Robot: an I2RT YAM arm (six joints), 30 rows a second.
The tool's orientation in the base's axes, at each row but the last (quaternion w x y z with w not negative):
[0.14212, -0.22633, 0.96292, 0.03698]
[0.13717, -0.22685, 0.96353, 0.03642]
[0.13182, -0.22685, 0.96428, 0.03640]
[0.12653, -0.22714, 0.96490, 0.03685]
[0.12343, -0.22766, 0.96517, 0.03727]
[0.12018, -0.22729, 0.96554, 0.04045]
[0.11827, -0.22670, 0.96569, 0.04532]
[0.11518, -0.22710, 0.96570, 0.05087]
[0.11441, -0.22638, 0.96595, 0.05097]
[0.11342, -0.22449, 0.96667, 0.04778]
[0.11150, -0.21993, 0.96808, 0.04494]
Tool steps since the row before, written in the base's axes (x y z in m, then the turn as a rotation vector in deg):
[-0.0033, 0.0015, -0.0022, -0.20, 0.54, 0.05]
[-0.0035, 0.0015, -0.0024, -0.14, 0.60, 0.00]
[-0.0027, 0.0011, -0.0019, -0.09, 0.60, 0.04]
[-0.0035, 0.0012, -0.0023, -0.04, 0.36, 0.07]
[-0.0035, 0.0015, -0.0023, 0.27, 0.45, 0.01]
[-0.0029, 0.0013, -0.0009, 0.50, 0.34, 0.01]
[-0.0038, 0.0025, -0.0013, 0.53, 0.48, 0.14]
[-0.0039, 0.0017, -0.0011, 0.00, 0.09, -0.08]
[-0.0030, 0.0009, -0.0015, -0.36, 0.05, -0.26]
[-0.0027, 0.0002, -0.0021, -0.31, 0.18, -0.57]
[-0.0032, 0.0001, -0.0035, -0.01, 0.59, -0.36]
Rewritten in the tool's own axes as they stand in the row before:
[0.0028, 0.0028, 0.0015, -0.07, 0.57, -0.03]
[0.0030, 0.0029, 0.0016, -0.14, 0.60, 0.04]
[0.0024, 0.0022, 0.0013, -0.19, 0.58, 0.02]
[0.0031, 0.0026, 0.0016, -0.14, 0.34, -0.03]
[0.0030, 0.0029, 0.0016, -0.43, 0.28, 0.11]
[0.0022, 0.0024, 0.0004, -0.58, 0.08, 0.14]
[0.0026, 0.0039, 0.0008, -0.70, 0.20, 0.04]
[0.0029, 0.0032, 0.0005, -0.02, 0.08, 0.09]
[0.0026, 0.0021, 0.0010, 0.36, 0.19, 0.19]
[0.0028, 0.0013, 0.0015, 0.33, 0.28, 0.52]
[0.0036, 0.0014, 0.0028, -0.15, 0.52, 0.43]

